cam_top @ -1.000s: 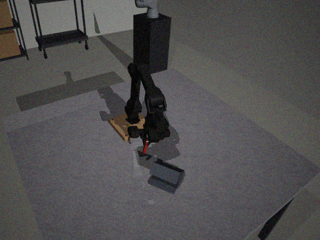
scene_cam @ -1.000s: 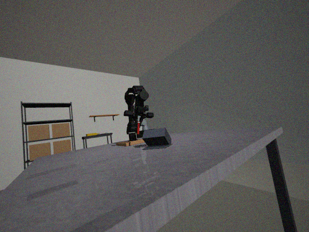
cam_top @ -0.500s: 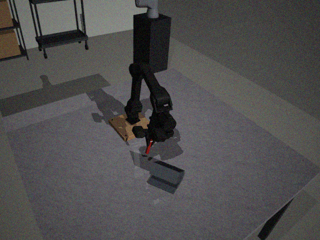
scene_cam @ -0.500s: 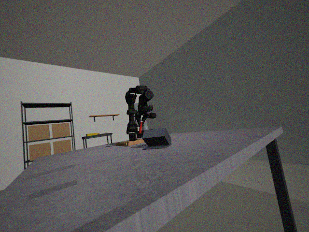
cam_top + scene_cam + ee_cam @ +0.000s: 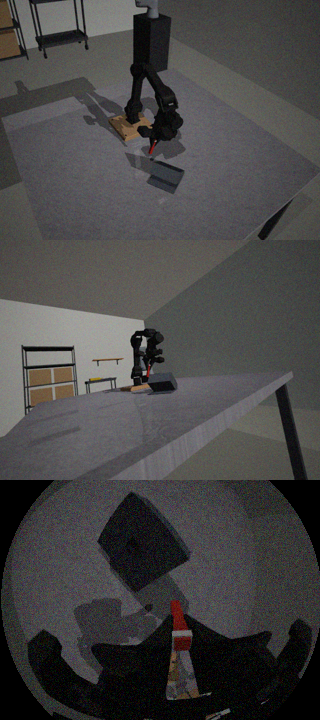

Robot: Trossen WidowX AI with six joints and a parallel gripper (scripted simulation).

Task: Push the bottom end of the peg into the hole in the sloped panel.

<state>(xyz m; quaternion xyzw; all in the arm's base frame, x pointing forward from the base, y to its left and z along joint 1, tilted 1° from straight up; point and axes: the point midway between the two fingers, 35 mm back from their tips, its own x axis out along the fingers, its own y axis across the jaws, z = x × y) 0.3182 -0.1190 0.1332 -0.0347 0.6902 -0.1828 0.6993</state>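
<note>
Now: gripper tip 11 cm short of the dark sloped panel and 8 cm above it. Also, from my gripper tip: red peg: 2 cm above, 1 cm to the left.
</note>
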